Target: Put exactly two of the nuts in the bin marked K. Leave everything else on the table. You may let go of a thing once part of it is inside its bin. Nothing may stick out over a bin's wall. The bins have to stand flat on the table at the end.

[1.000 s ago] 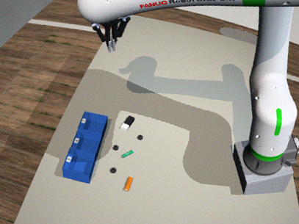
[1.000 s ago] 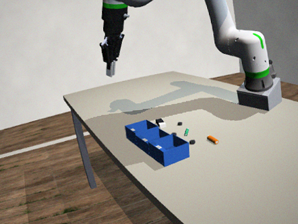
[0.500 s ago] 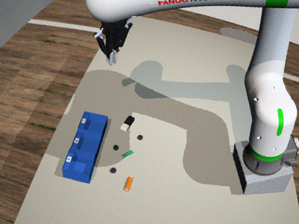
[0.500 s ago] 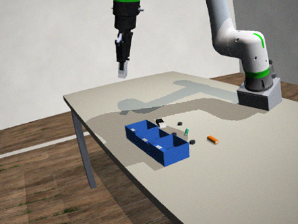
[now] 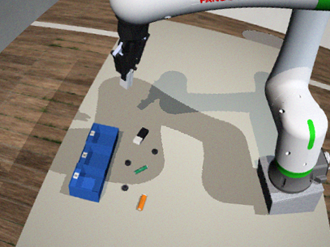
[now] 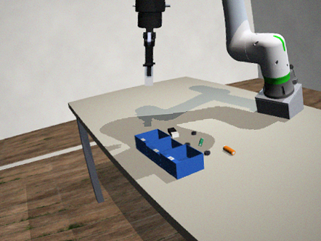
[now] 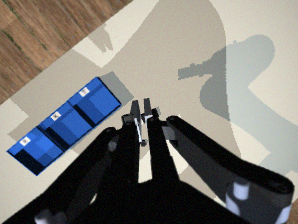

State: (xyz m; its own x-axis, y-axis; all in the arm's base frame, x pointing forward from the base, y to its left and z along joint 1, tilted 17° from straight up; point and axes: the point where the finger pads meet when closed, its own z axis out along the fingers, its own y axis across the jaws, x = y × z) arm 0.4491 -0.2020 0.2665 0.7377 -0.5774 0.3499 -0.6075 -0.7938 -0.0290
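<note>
Right now my hand is 70 mm short of the blue three-compartment bin, 140 mm to the right of it and 200 mm above it. The rest, counted from my hand: white block: 60 mm behind, 20 mm to the left, 220 mm below; green cylinder: 70 mm behind, 150 mm to the left, 220 mm below; orange cylinder: 80 mm behind, 260 mm to the left, 210 mm below.
</note>
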